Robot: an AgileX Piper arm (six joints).
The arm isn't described. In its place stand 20 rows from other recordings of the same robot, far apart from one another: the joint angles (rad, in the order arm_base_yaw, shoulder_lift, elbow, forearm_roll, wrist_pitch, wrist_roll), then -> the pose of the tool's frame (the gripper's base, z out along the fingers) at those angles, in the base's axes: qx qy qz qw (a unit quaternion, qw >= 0); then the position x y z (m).
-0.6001, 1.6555, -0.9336, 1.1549, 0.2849, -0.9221 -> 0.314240 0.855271 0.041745 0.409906 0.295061 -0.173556 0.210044
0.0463, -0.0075, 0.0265, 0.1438, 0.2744, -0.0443 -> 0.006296 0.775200 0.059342 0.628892 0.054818 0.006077 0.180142
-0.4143, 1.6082, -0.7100, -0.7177, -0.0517, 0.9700 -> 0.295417 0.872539 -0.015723 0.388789 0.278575 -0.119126 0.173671
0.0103, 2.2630, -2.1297, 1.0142, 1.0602, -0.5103 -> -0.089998 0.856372 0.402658 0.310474 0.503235 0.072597 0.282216
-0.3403, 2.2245, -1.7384, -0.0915, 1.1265, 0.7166 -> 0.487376 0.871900 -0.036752 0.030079 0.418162 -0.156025 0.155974
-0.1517, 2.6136, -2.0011, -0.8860, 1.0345, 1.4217 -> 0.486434 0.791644 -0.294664 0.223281 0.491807 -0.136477 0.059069
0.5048, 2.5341, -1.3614, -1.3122, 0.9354, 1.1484 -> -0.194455 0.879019 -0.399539 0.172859 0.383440 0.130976 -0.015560
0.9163, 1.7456, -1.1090, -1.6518, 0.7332, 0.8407 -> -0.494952 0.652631 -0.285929 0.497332 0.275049 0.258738 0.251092
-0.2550, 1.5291, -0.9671, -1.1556, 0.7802, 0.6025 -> 0.050178 0.886638 -0.411058 0.205881 0.280940 -0.133764 0.259153
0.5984, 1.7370, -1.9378, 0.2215, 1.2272, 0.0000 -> -0.275528 0.903658 0.196556 0.262396 0.296854 0.225175 0.415985
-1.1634, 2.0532, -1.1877, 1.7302, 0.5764, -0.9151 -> 0.665027 0.566793 0.183634 0.450292 0.211005 -0.365373 0.146912
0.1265, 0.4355, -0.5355, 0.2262, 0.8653, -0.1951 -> -0.114952 0.889334 0.094317 0.432407 0.070521 0.024631 0.290063
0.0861, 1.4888, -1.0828, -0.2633, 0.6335, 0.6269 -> 0.177917 0.930609 0.005754 0.319811 0.313751 0.013008 0.277522
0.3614, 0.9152, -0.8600, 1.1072, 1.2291, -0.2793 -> -0.186242 0.818843 0.525510 0.136567 0.103907 0.121262 0.363049
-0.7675, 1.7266, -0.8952, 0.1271, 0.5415, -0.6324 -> 0.115786 0.982284 -0.060636 0.134297 0.225184 -0.209003 0.155260
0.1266, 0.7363, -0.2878, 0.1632, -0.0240, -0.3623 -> -0.131181 0.805239 -0.022560 0.577818 0.143765 0.017941 0.243046
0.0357, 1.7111, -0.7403, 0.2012, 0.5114, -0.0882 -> 0.021410 0.994336 0.054337 0.088800 0.269913 0.018546 0.128309
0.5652, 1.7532, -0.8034, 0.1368, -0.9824, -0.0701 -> -0.142434 0.649986 0.173839 0.725955 0.308541 0.183458 0.227975
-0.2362, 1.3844, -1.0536, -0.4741, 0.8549, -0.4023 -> -0.186413 0.932808 -0.269176 0.150543 0.262448 -0.095411 0.294834
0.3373, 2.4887, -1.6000, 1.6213, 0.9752, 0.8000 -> -0.610815 -0.560251 -0.429516 0.358524 0.424513 0.228605 0.065006
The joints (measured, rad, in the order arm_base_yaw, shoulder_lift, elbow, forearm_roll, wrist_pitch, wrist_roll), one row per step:
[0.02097 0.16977 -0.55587 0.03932 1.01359 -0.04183]
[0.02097 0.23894 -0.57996 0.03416 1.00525 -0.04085]
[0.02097 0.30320 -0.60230 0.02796 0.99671 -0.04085]
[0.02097 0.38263 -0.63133 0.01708 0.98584 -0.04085]
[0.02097 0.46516 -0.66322 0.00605 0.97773 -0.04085]
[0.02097 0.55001 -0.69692 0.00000 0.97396 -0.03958]
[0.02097 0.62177 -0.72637 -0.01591 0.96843 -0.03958]
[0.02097 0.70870 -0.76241 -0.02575 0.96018 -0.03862]
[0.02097 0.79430 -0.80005 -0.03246 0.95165 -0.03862]
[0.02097 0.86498 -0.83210 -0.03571 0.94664 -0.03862]
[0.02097 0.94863 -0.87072 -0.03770 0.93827 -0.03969]
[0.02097 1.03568 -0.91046 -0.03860 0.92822 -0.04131]
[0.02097 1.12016 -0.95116 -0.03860 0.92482 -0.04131]
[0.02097 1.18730 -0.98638 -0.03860 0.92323 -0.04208]
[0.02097 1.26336 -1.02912 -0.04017 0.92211 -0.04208]
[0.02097 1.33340 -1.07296 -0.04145 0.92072 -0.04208]
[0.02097 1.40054 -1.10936 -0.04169 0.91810 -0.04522]
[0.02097 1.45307 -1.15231 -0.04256 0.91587 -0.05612]
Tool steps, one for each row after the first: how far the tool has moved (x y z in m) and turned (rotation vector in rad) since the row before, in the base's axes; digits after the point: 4 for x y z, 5 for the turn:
[0.0106 -0.0002 0.0060 -0.00445 0.03669 -0.00304]
[0.0106 -0.0003 0.0050 -0.00629 0.03326 -0.00270]
[0.0138 -0.0006 0.0057 -0.01092 0.03931 -0.00407]
[0.0150 -0.0005 0.0051 -0.01136 0.04230 -0.00346]
[0.0161 -0.0001 0.0040 -0.00588 0.04727 -0.00240]
[0.0144 -0.0009 0.0028 -0.01633 0.03644 -0.00332]
[0.0182 -0.0003 0.0021 -0.00995 0.04243 -0.00215]
[0.0187 -0.0001 0.0012 -0.00752 0.03928 -0.00054]
[0.0158 0.0001 -0.0001 -0.00396 0.03355 -0.00007]
[0.0193 0.0003 -0.0013 -0.00342 0.03663 0.00109]
[0.0205 0.0004 -0.0032 -0.00262 0.03727 0.00171]
[0.0198 0.0004 -0.0046 -0.00084 0.04037 0.00013]
[0.0159 0.0003 -0.0042 -0.00103 0.03034 0.00072]
[0.0183 0.0003 -0.0053 -0.00223 0.03216 0.00025]
[0.0173 0.0003 -0.0049 -0.00177 0.02478 0.00026]
[0.0160 0.0003 -0.0075 -0.00221 0.02819 0.00296]
[0.0141 0.0002 -0.0026 -0.00569 0.00760 0.01010]

